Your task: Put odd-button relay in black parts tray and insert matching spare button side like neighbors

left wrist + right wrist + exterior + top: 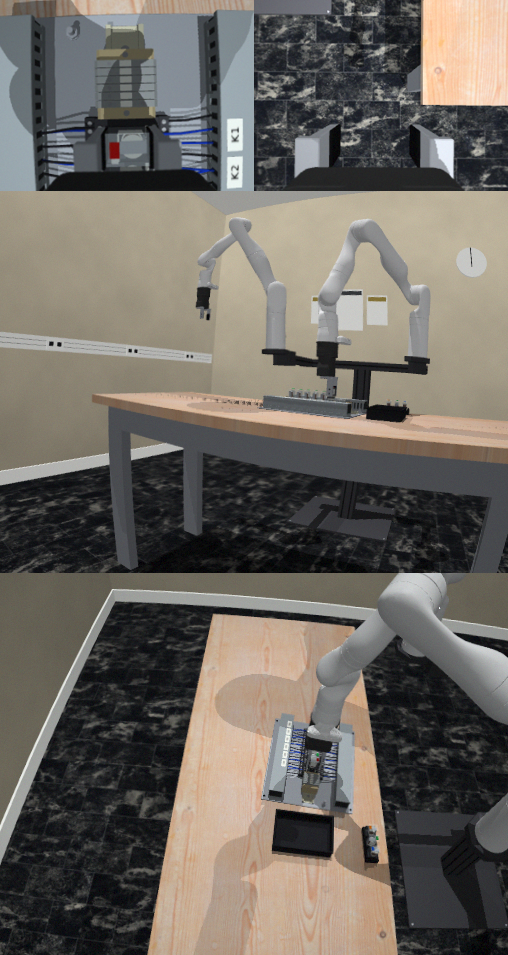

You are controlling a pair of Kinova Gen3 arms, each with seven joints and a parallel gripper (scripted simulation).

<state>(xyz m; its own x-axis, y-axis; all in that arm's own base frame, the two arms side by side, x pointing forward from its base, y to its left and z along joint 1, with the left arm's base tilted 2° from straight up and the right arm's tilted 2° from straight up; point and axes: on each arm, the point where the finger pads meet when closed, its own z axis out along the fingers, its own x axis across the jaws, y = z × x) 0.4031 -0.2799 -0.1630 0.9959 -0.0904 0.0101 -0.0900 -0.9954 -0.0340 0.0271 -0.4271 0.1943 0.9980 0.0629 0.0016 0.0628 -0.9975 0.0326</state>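
My left hand is 20 cm to the right of the black parts tray, 6 cm above it and 5 cm short of it. Also, from my left hand: spare rack (24 cm to the left, 14 cm behind, 6 cm below); then relay panel (5 cm to the right, 5 cm below, 1 cm behind).
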